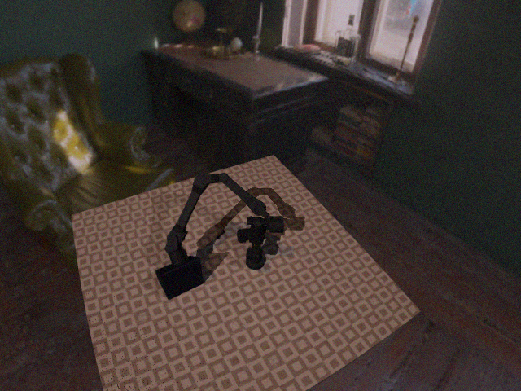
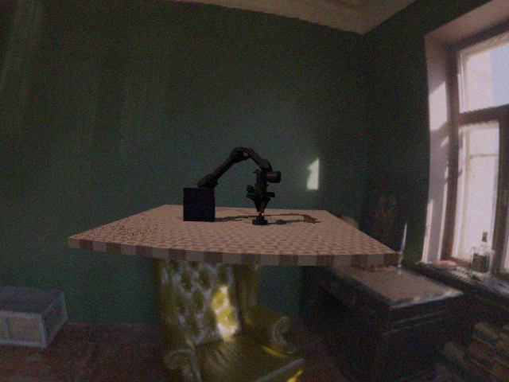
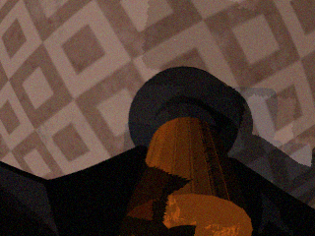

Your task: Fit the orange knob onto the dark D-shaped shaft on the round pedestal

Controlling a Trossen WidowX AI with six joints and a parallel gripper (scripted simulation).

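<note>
Now: gripper tip 20 mm below the knob. Also, from my gripper tip: pedestal 40 mm below.
</note>
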